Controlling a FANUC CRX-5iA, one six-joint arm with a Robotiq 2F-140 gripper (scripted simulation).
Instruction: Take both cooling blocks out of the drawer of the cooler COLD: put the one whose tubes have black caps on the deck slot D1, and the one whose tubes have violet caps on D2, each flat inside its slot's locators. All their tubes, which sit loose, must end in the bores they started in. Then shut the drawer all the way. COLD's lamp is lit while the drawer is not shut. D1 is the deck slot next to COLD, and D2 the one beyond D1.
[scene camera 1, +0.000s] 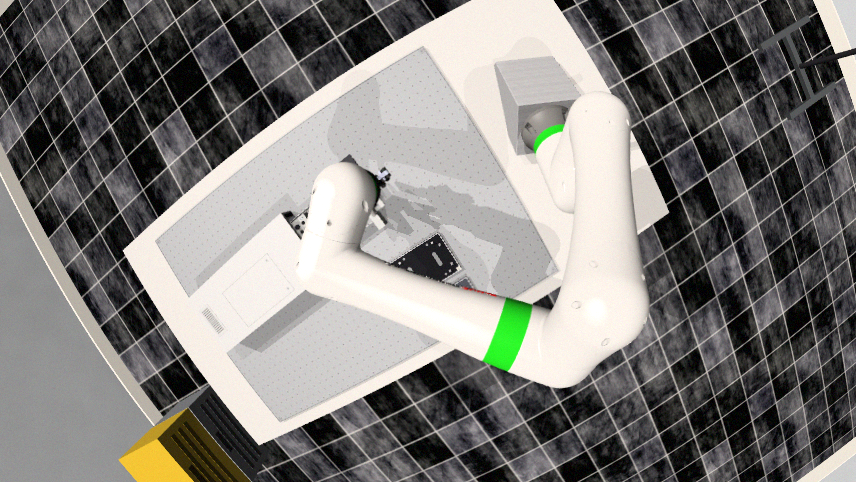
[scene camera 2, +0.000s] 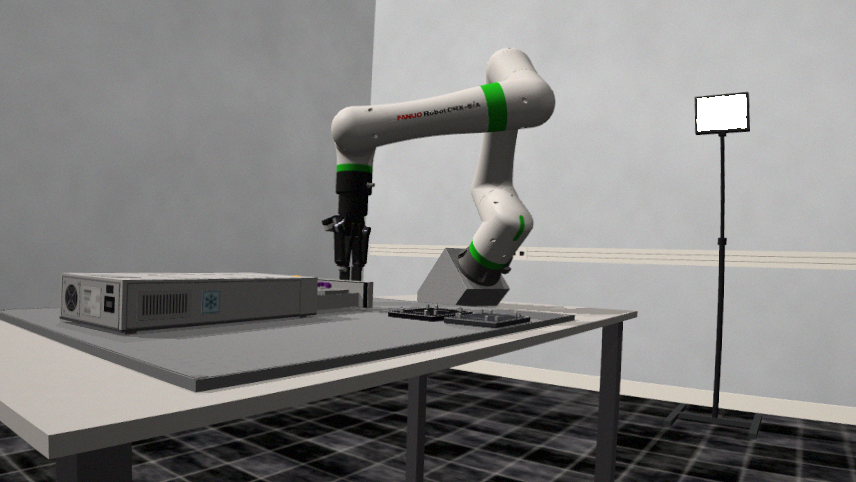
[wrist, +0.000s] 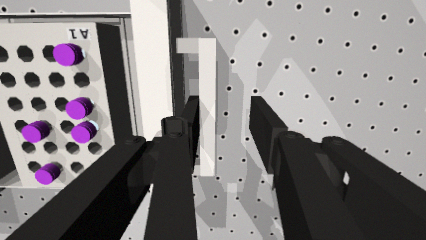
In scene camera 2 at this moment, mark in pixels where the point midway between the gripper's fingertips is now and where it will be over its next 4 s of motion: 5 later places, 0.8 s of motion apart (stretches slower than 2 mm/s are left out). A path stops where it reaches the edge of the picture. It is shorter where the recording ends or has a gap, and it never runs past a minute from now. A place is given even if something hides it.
The gripper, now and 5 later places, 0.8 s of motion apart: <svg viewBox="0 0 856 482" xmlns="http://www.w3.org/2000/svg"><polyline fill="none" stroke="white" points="350,292 356,292 362,291 364,291 366,291 367,291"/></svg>
